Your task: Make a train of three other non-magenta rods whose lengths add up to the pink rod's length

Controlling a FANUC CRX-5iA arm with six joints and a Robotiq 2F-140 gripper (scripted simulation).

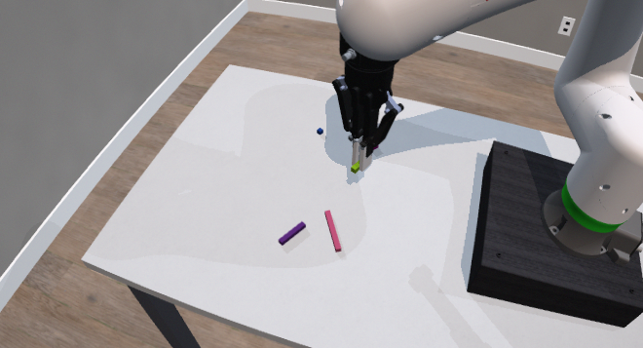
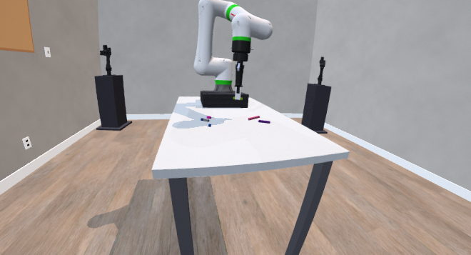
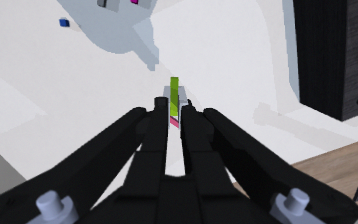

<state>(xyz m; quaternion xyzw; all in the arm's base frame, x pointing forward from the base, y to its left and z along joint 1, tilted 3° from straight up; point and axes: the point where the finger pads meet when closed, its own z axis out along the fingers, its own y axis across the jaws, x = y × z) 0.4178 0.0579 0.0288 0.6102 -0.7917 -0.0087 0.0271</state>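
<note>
Right now the grey rod is 16 cm to the right of my hand, 13 cm below it and 8 cm ahead of it. From my hand the other things lie so: magenta rod (15 cm to the right, 13 cm below, 3 cm ahead); then lime rod (3 cm below); then pink rod (13 cm below, 10 cm to the left, 1 cm ahead).
</note>
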